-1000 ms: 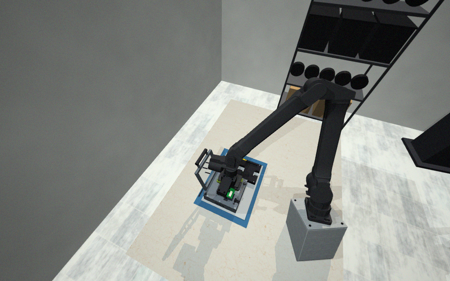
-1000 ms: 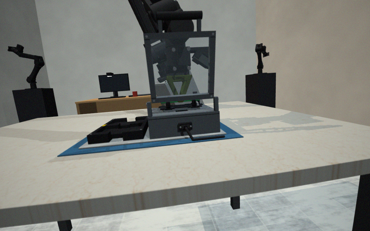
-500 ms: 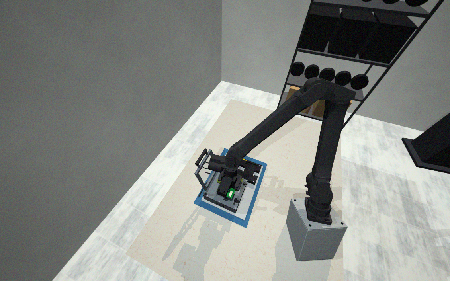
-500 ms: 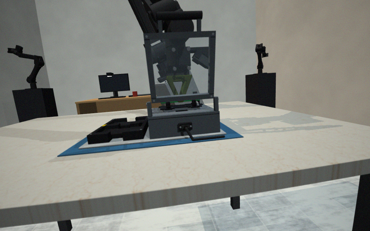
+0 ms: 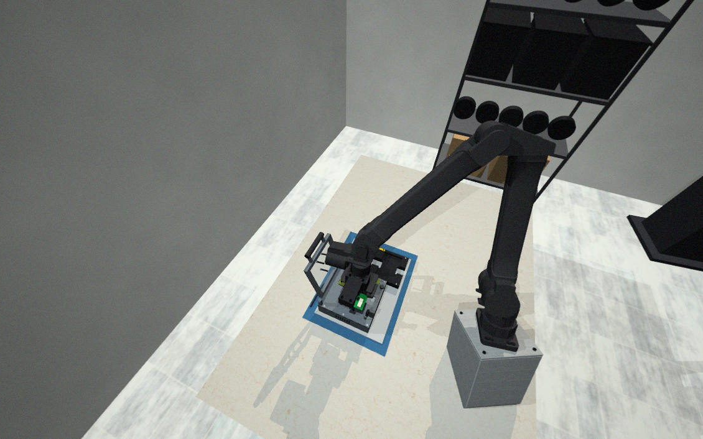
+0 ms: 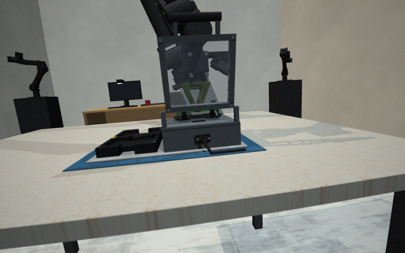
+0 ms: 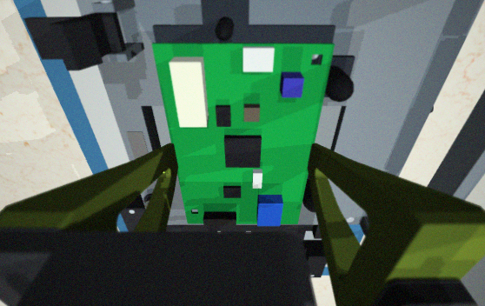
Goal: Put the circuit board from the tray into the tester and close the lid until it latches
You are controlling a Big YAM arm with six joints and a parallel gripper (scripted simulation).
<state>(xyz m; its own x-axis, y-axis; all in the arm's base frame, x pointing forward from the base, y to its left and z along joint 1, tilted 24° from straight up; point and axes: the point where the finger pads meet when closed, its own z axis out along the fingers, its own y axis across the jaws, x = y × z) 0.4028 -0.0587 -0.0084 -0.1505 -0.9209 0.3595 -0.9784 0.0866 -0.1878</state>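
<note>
The green circuit board is right at my hand. Also, from my hand: latch hook 7 cm to the left, 5 cm behind; then dark plate 2 cm below, 1 cm to the left, 1 cm ahead; then clear lid 12 cm ahead, 9 cm above, 2 cm to the right.
</note>
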